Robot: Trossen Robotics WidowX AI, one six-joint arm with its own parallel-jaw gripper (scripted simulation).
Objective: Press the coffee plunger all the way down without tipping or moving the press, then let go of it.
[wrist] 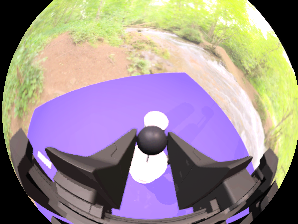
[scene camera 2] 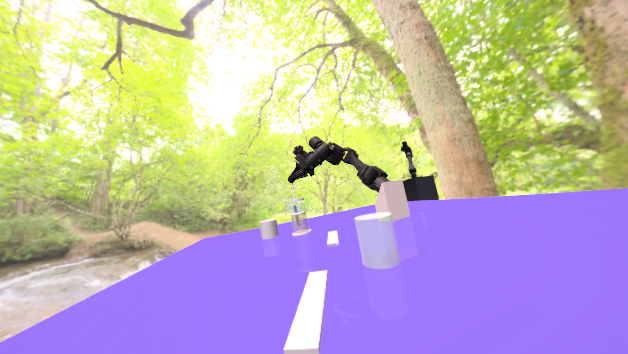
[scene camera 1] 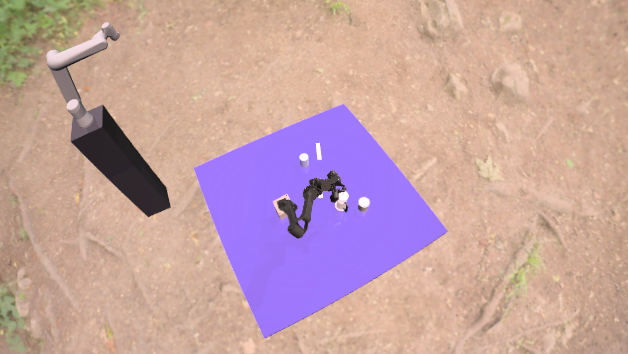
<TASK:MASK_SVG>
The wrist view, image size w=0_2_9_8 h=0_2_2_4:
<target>my gripper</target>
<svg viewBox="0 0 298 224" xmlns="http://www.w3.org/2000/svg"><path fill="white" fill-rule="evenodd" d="M51 217L52 224L68 224L68 222L61 221L60 218L55 216ZM9 140L13 168L25 193L43 208L67 218L72 224L227 224L227 218L247 208L249 213L229 224L250 224L266 208L278 190L277 181L273 179L277 175L275 172L279 159L270 147L263 153L258 167L250 175L246 168L253 160L253 156L217 161L177 136L177 133L168 132L166 147L178 210L193 208L193 213L156 220L116 216L112 214L112 210L121 209L129 169L136 153L134 147L137 128L125 132L120 139L92 156L71 155L60 149L57 151L57 148L45 147L48 159L57 169L53 181L33 156L33 147L23 128L17 129L19 132Z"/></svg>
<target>coffee press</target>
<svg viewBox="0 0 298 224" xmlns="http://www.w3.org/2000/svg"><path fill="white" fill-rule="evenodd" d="M157 125L148 125L148 127L142 128L137 135L137 147L134 147L136 153L134 153L132 167L130 167L129 171L132 173L133 179L141 184L152 183L153 180L158 179L158 177L162 176L162 173L165 173L166 167L170 164L168 155L164 153L164 149L168 145L168 137Z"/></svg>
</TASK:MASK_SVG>
